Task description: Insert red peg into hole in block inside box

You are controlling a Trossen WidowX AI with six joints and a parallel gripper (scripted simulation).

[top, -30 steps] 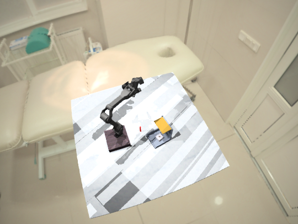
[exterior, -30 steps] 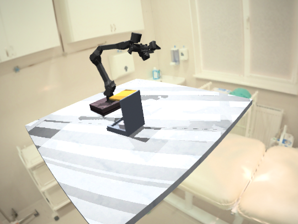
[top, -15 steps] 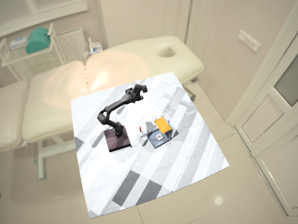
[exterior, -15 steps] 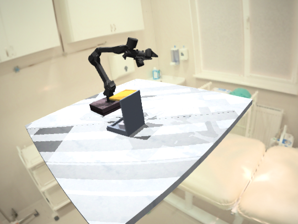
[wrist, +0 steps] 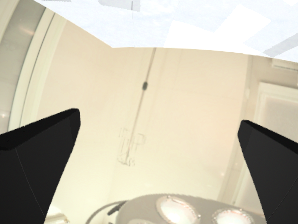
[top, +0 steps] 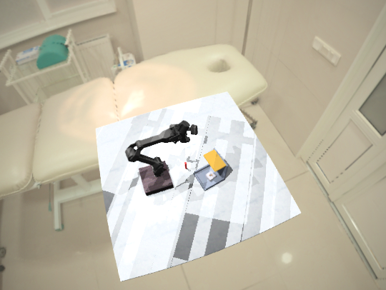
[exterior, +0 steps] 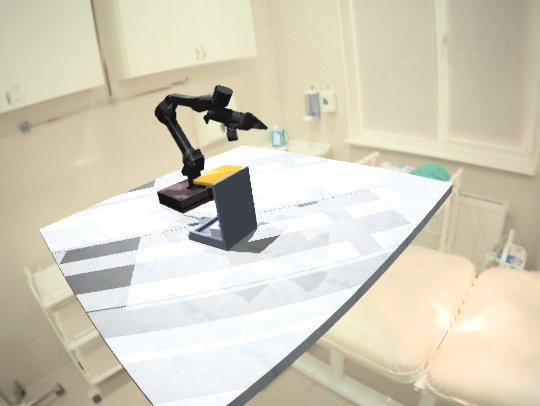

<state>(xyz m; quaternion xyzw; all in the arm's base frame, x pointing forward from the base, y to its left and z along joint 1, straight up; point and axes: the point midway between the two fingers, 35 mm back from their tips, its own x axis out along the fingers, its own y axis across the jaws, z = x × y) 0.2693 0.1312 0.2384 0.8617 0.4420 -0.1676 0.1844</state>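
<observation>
My gripper tip is now 8 cm past the red peg, 17 cm to the left of it and 24 cm above it. Also, from my gripper tip: roof 8 cm ahead, 29 cm to the right, 7 cm below; then grey back wall 13 cm ahead, 28 cm to the right, 17 cm below.
</observation>
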